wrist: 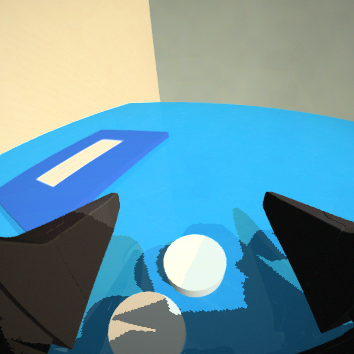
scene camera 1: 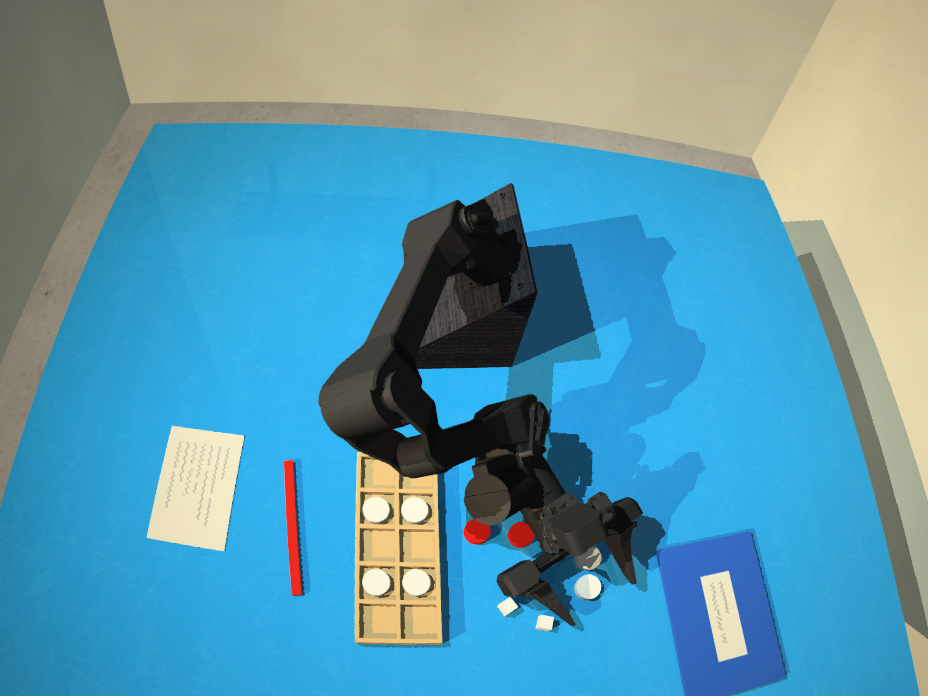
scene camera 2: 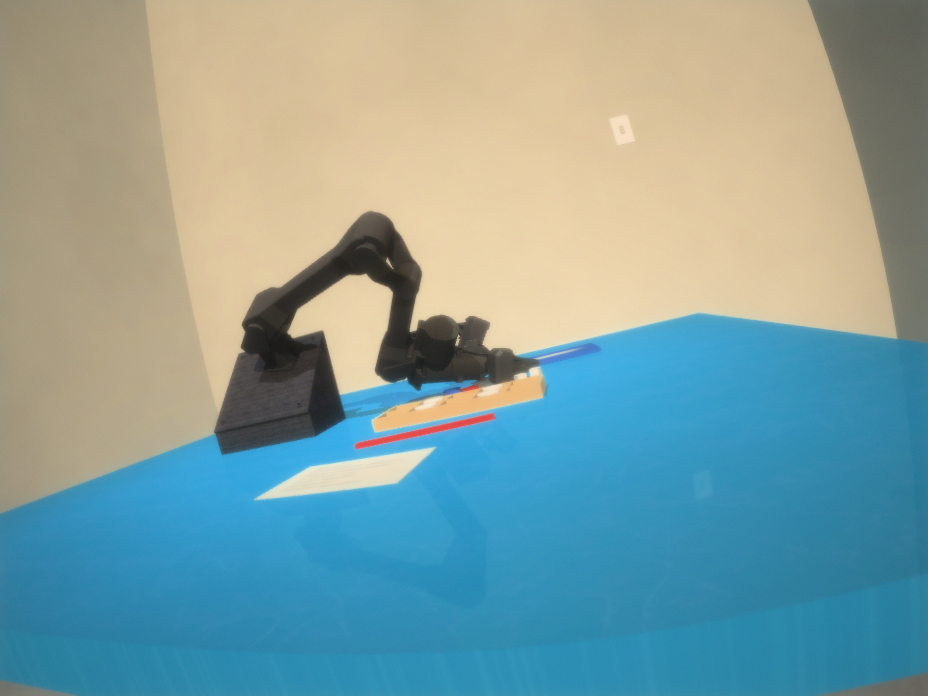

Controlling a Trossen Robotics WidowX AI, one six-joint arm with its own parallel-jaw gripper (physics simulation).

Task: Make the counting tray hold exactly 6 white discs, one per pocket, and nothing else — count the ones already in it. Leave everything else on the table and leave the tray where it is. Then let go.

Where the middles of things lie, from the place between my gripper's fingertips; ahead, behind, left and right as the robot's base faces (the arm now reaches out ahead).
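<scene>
My hand: 20 mm above the wooden counting tray [scene camera 1: 395, 546], 60 mm past it, 250 mm to the left of it. Red stick [scene camera 1: 294, 563]: 20 mm below my hand, 70 mm behind, 380 mm to the right.
</scene>
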